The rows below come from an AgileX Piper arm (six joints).
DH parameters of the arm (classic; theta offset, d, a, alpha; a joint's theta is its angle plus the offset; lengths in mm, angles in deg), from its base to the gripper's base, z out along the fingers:
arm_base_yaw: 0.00 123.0 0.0 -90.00
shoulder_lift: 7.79 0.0 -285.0 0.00
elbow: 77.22 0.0 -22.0 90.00
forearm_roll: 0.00 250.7 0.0 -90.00
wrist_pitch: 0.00 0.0 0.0 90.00
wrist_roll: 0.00 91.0 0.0 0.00
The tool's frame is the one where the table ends.
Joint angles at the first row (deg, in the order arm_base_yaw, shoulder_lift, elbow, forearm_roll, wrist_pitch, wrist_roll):
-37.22 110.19 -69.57 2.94 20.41 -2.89
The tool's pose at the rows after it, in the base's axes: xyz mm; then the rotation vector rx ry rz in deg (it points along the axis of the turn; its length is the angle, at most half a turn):
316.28, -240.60, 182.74, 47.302, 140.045, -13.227
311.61, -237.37, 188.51, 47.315, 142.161, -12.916
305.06, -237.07, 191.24, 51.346, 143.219, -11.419
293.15, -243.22, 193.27, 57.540, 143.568, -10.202
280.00, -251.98, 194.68, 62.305, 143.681, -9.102
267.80, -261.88, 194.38, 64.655, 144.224, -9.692
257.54, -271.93, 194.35, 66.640, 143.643, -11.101
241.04, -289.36, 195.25, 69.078, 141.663, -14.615
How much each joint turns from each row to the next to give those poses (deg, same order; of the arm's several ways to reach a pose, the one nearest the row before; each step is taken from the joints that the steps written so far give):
-0.20 -1.70 -0.54 -1.19 3.05 1.40
0.00 -1.23 0.00 -0.58 3.21 -0.01
-0.57 -0.78 0.00 0.00 3.25 2.09
-1.84 -0.66 0.00 0.00 3.28 2.43
-2.45 -0.47 0.00 0.93 2.54 0.14
-2.33 -0.09 0.00 -0.36 1.39 -0.66
-2.07 0.00 0.00 -0.87 0.01 0.00
-3.36 0.00 0.00 -2.03 -1.42 0.25

